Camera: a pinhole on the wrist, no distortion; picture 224 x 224 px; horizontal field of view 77.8 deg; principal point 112.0 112.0 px. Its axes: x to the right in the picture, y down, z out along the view. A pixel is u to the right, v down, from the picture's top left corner.
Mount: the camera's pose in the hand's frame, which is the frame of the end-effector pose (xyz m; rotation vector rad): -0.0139 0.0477 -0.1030 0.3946 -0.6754 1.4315
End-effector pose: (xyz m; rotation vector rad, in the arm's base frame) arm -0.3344 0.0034 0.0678 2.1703 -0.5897 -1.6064
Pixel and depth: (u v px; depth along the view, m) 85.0 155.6 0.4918
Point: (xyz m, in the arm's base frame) -0.5454 0.3984 0.0566
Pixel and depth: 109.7 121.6 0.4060
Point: -0.5301 0.2324 -0.0023
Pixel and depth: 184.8 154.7 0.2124
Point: -0.4805 0.0538 0.1336
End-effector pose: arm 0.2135 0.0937 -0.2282 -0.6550 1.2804 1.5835
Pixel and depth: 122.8 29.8 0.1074
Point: 0.2201 0.0963 -0.2635
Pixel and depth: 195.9 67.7 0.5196
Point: 0.3243 0.5939 -0.1395
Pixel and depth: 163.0 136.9 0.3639
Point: 0.3728 0.2759 -0.0573
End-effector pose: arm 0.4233 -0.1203 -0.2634 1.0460 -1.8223 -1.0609
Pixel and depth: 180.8 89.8 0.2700
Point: 0.2661 -0.0538 -0.3588
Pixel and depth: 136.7 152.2 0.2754
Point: 0.3857 0.0207 -0.4087
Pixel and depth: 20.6 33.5 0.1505
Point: 0.4795 -0.2111 -0.3617
